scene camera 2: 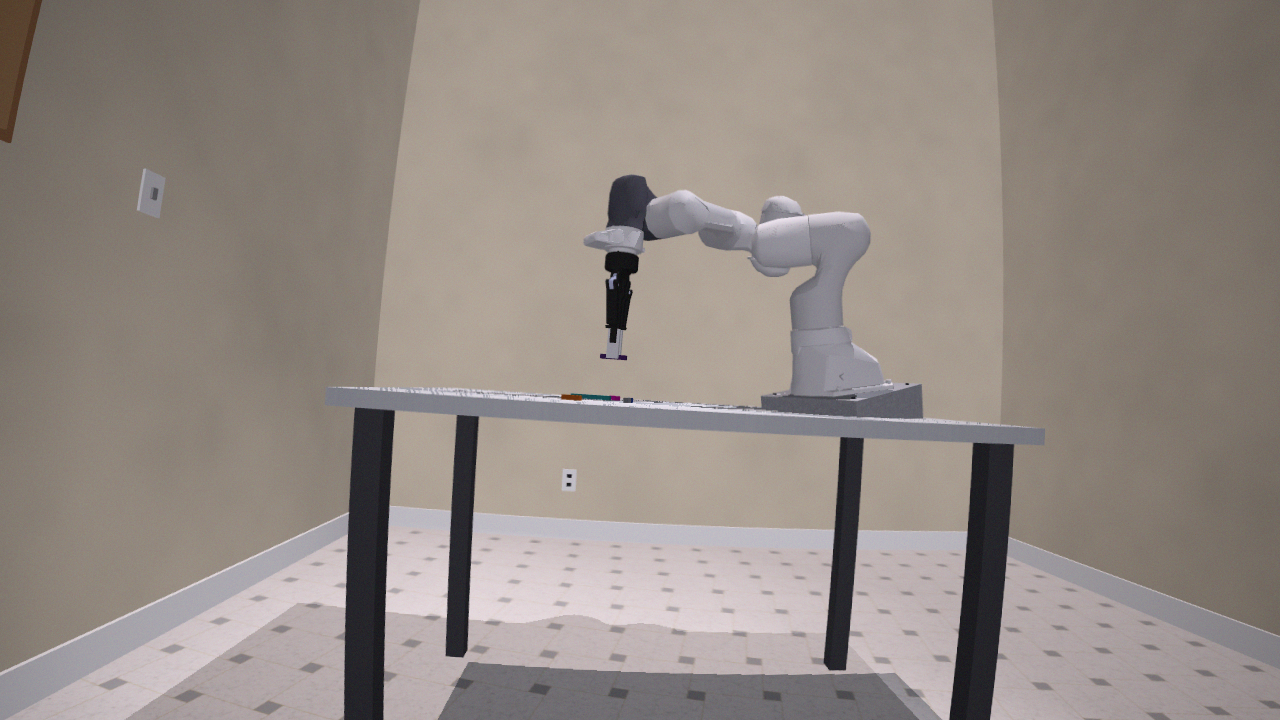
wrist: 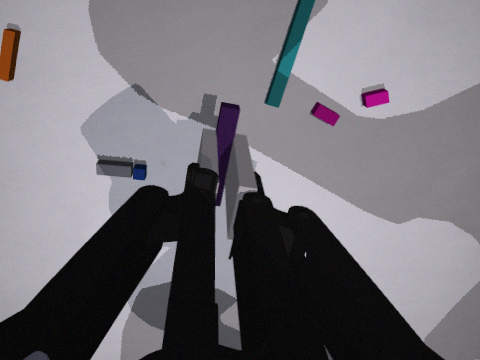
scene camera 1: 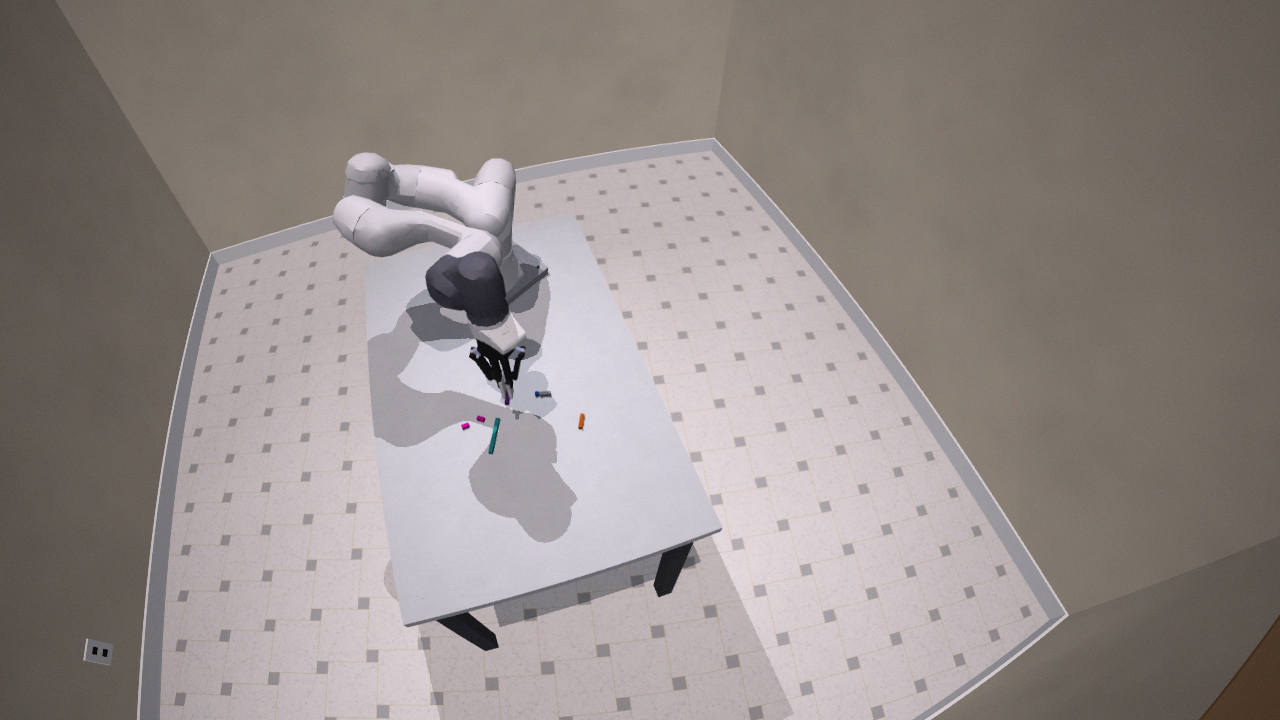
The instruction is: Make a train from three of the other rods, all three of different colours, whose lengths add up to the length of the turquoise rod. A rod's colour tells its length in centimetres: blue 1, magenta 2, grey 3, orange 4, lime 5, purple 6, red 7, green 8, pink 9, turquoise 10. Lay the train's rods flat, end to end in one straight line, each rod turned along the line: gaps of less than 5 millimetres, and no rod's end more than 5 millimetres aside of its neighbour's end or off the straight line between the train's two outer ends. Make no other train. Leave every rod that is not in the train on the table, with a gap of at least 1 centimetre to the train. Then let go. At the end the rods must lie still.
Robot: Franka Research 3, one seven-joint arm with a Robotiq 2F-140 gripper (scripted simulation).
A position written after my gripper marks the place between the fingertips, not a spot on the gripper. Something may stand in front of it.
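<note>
I can see a purple rod (wrist: 228, 117). My gripper is visible too, at (scene camera 2: 613, 358), at (scene camera 1: 508, 394), and in the wrist view as well, at (wrist: 220, 153).
</note>
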